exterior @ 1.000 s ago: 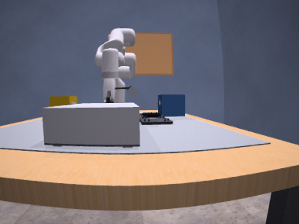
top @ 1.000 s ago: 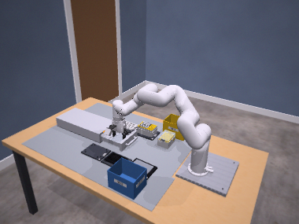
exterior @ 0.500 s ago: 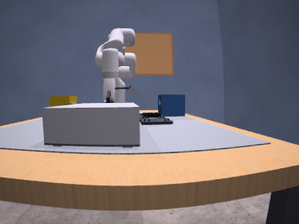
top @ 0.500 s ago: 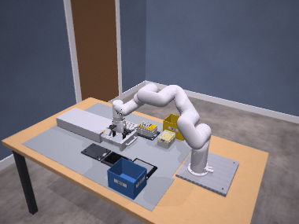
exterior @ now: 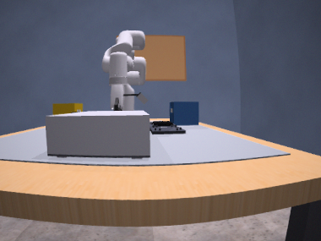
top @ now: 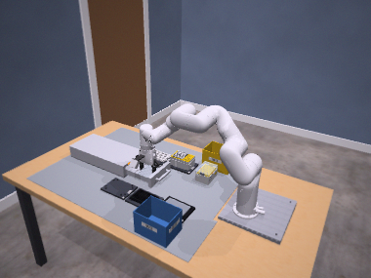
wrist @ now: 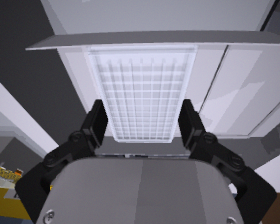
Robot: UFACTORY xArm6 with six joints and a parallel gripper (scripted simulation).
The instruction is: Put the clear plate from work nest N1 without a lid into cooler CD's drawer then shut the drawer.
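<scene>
Now: hand 1 cm above the clear plate. Also, from my hand: cooler CD (17 cm ahead, 2 cm to the right); work nest N1 (7 cm ahead, 18 cm to the left, 3 cm below); drawer (4 cm ahead, 1 cm below).
</scene>
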